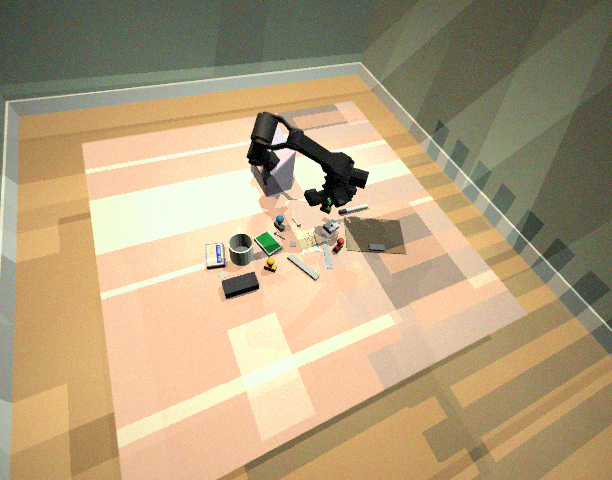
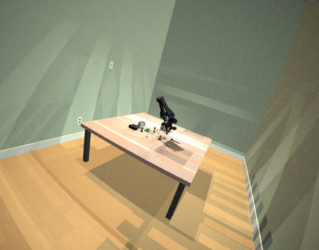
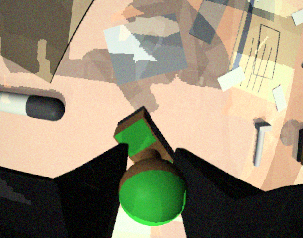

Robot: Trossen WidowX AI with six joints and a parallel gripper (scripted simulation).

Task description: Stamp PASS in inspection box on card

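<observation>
Right now the green ink pad is 250 mm to the right of my gripper tip, 60 mm below it and 10 mm ahead of it. Round my gripper tip: marker: 120 mm to the left, 60 mm below, 10 mm ahead; grey square plate: 50 mm below, 50 mm ahead; green stamp: right at my gripper tip.
</observation>
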